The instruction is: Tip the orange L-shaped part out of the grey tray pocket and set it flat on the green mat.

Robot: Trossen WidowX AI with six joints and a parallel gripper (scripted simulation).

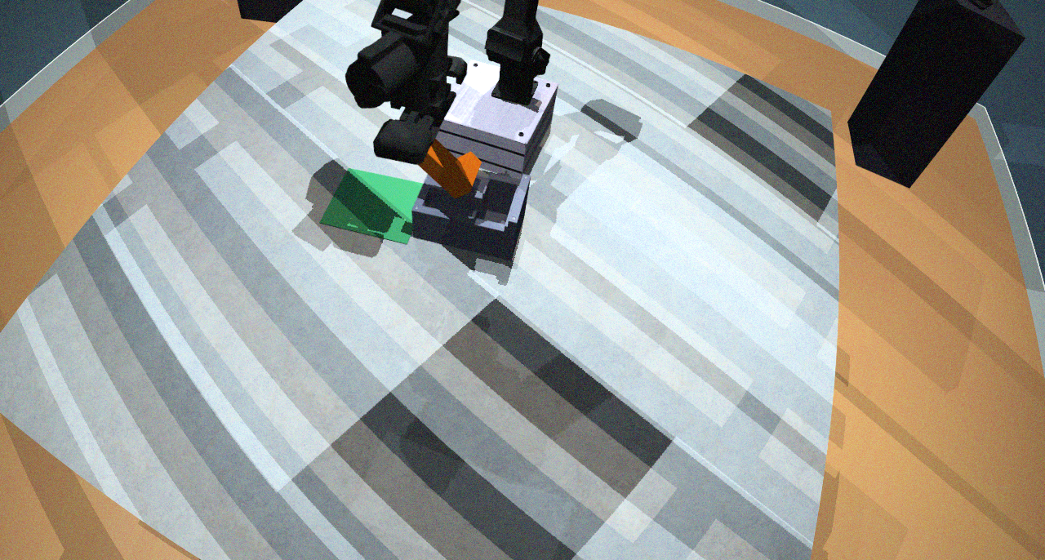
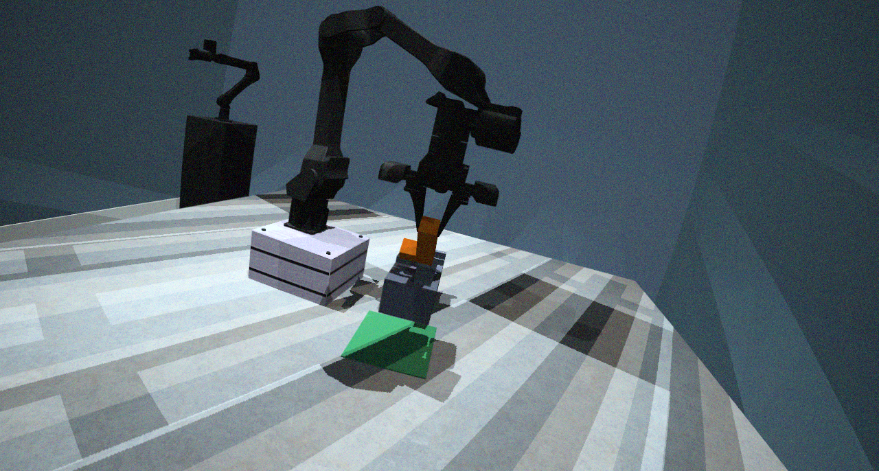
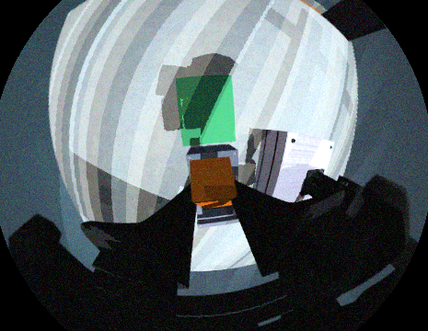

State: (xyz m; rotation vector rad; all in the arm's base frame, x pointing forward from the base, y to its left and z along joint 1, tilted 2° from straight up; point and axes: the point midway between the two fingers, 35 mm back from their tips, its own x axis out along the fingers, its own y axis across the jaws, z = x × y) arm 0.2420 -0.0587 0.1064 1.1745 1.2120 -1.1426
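Right now the green mat is 90 mm to the right of my gripper tip and 170 mm below it. Also, from my gripper tip: orange L-shaped part (20 mm behind, 30 mm to the left, 30 mm below).
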